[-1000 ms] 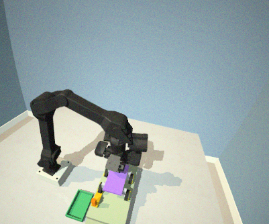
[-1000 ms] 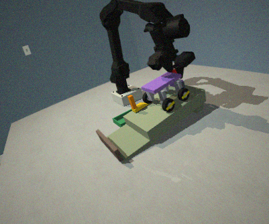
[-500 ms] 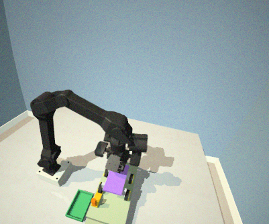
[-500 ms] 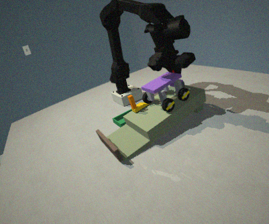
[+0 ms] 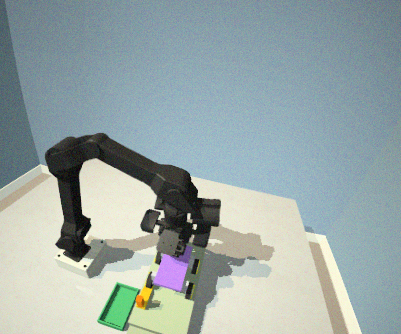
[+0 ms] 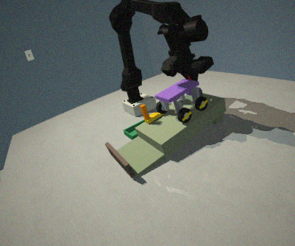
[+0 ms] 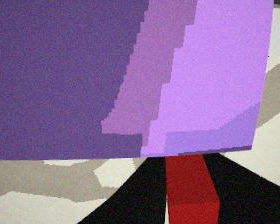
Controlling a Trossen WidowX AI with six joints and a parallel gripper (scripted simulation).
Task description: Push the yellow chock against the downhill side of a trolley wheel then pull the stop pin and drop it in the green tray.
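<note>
My gripper tip is 17 cm to the left of the yellow chock, 5 cm above it and 2 cm past it. Also, from my gripper tip: trolley: 9 cm to the right, 3 cm ahead, 2 cm below; pale green ramp: 9 cm to the right, 9 cm below, 3 cm ahead; red-headed stop pin: right at my gripper tip.
</note>
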